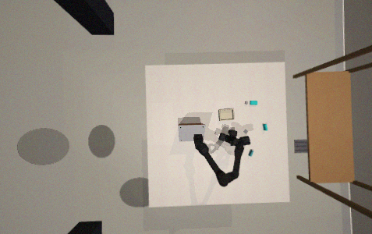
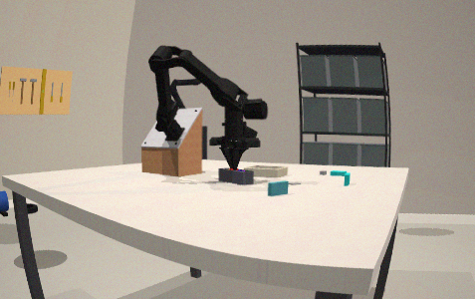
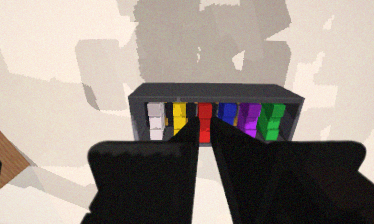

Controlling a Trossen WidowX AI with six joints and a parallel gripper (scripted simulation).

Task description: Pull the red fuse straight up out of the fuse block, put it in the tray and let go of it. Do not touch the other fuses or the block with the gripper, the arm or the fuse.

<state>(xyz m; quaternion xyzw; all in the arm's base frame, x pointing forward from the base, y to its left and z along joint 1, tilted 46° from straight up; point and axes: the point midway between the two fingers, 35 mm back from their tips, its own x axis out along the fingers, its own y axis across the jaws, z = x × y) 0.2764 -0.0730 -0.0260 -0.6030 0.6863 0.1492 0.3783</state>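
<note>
Right now my gripper tip is 21 cm to the right of the beige tray and 4 cm above it. Also, from my gripper tip: teal L-shaped piece (26 cm ahead, 32 cm to the left, 3 cm below); red fuse (1 cm below); small grey cube (20 cm ahead, 32 cm to the left, 3 cm below).
</note>
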